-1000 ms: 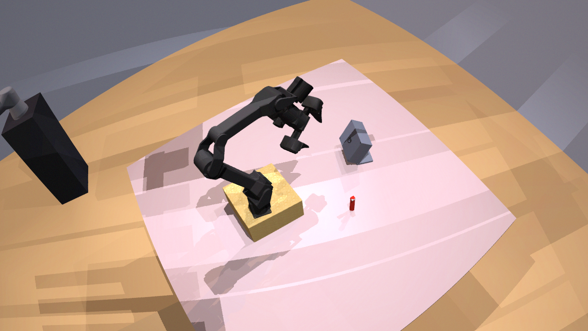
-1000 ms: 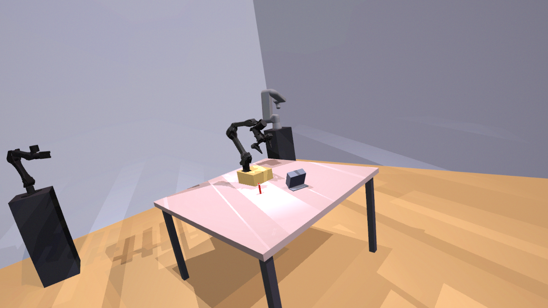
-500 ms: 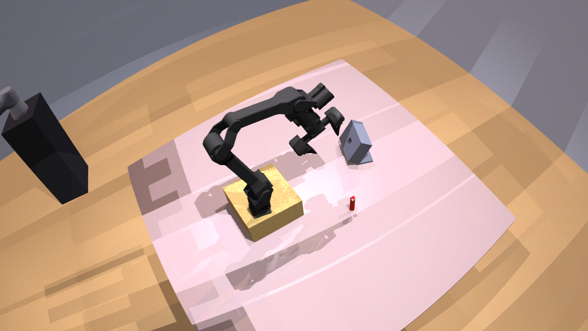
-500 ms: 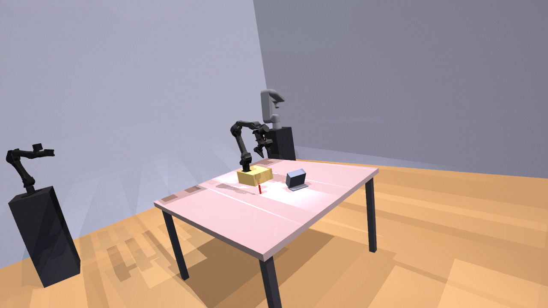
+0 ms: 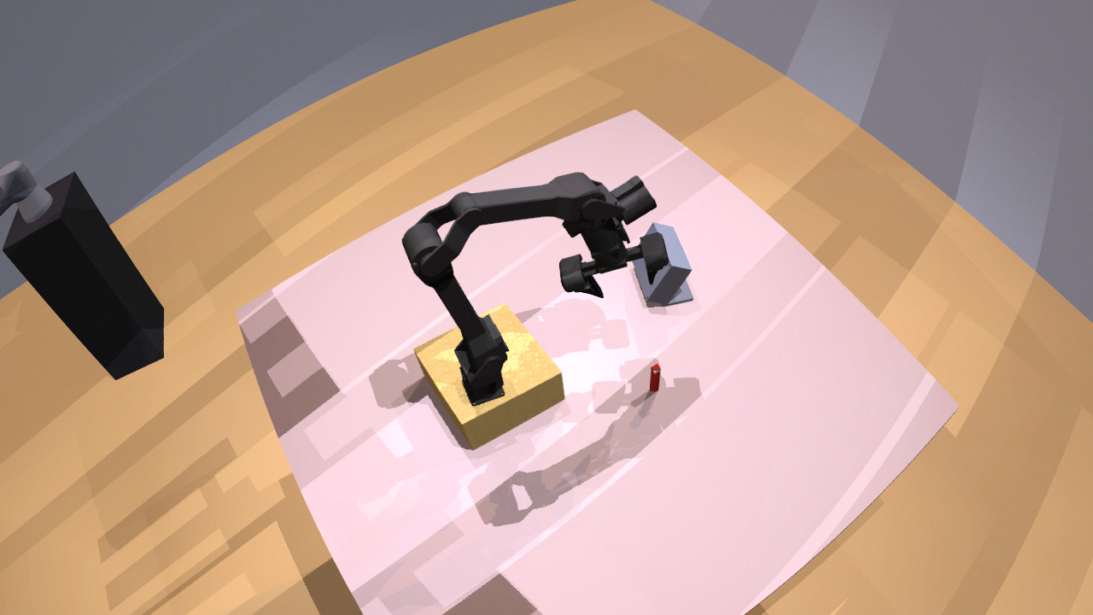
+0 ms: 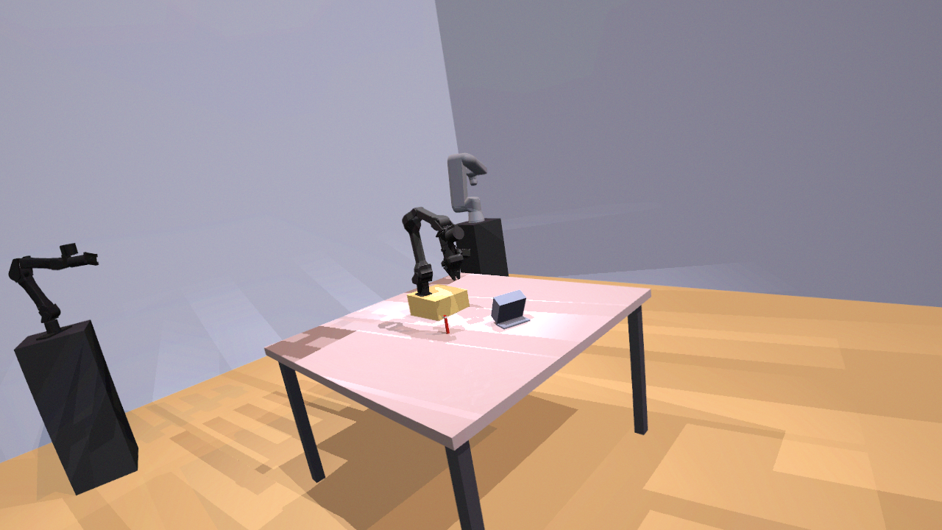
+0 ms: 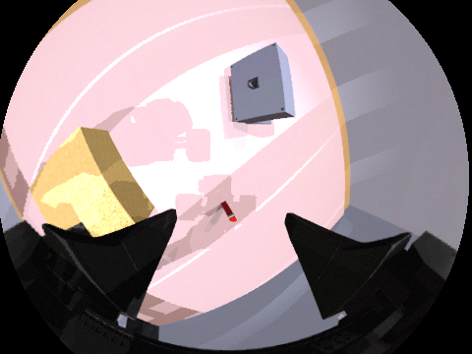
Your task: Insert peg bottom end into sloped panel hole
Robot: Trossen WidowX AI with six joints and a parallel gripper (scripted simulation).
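Now: the red peg 10 mm ahead of my gripper tip, 100 mm to the right of it and 150 mm below it. The rest, counted from my gripper tip: grey sloped panel (150 mm ahead, 140 mm to the left, 140 mm below).
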